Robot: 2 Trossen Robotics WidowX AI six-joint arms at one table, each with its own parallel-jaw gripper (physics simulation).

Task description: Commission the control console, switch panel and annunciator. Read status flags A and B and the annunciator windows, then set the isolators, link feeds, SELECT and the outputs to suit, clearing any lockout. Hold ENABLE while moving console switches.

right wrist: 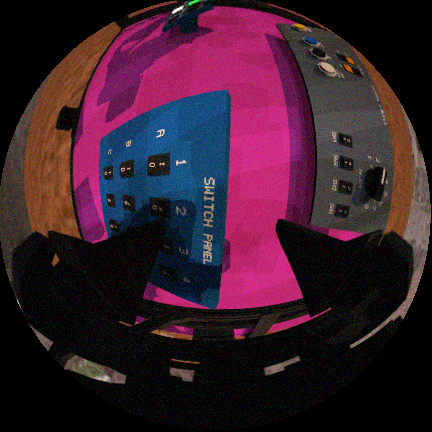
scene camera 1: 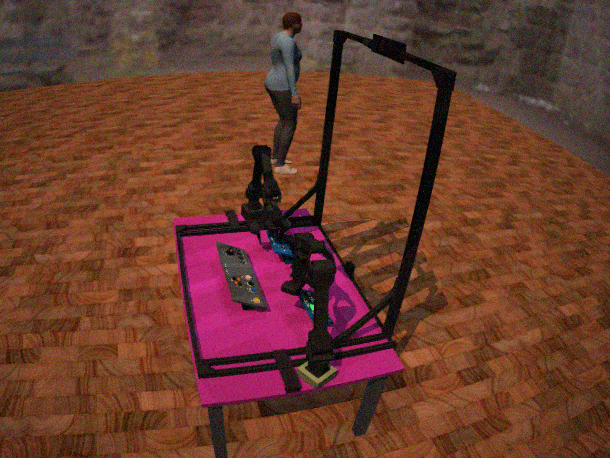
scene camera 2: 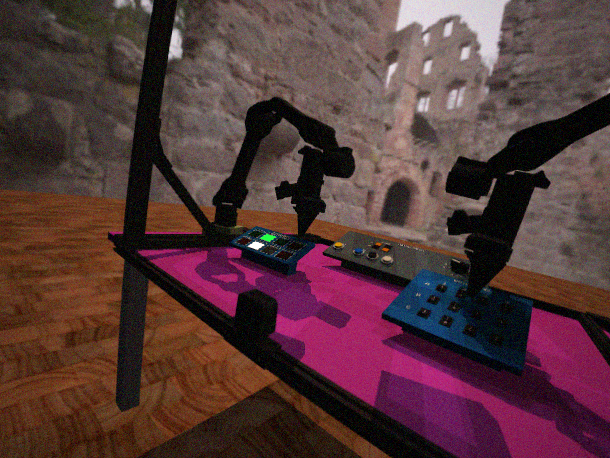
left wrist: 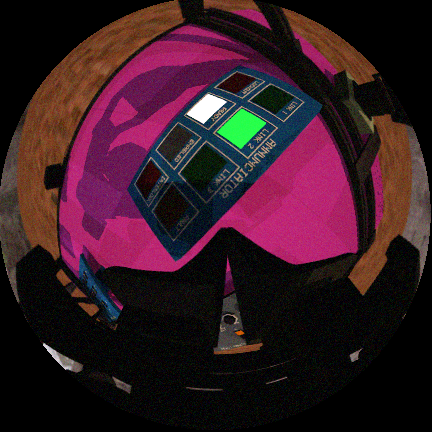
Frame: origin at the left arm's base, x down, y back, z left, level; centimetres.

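Seen in the pictures: left gripper, fingertip midpoint: [scene camera 1: 297, 295] [scene camera 2: 300, 236] [left wrist: 225, 232]; right gripper, fingertip midpoint: [right wrist: 221, 224] [scene camera 1: 270, 242] [scene camera 2: 473, 292]; left arm's base, origin of the base link: [scene camera 1: 317, 368] [scene camera 2: 224, 224]; right arm's base, origin of the base link: [scene camera 1: 253, 206] [left wrist: 105, 322].
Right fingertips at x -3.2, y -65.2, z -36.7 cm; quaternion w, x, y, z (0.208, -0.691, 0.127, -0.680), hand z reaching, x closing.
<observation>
Pixels of each thing's top centre, then the offset from my right fingertips to it. "spot": a spot on its surface instead. Level surfaces: height alone.
- annunciator, middle of its top: [left wrist: 222, 141] [scene camera 2: 275, 233] [scene camera 1: 312, 301] dx -0.7, dy +41.1, dz +15.3 cm
- grey console, surface spot: [right wrist: 332, 110] spot: dx +2.3, dy +5.8, dz +18.9 cm
- magenta table, its level: dx +7.2 cm
The annunciator [scene camera 2: 274, 246] [left wrist: 220, 150] [right wrist: 187, 20] shows LINK 2 lit green and READY lit white; its other windows are dark. The blue switch panel [scene camera 1: 281, 248] [scene camera 2: 462, 320] [right wrist: 192, 150] has rows A, B, C and columns 1 to 4 of black rockers. The grey console [scene camera 1: 240, 275] [scene camera 2: 400, 260] [right wrist: 332, 110] carries yellow, blue, black and white buttons, two orange indicators, rockers and a black knob. My left gripper [scene camera 2: 302, 234] [left wrist: 225, 232] is shut and empty, above the table between annunciator and console. My right gripper [scene camera 2: 472, 292] [right wrist: 221, 224] is open above the switch panel; one finger hides some rockers.
A black gantry frame [scene camera 1: 327, 125] rises along one long side of the magenta table [scene camera 1: 240, 395]. Black rails edge the table top. A small black box [scene camera 2: 256, 312] sits on the near rail in scene camera 2. A person [scene camera 1: 285, 70] stands beyond the table.
</observation>
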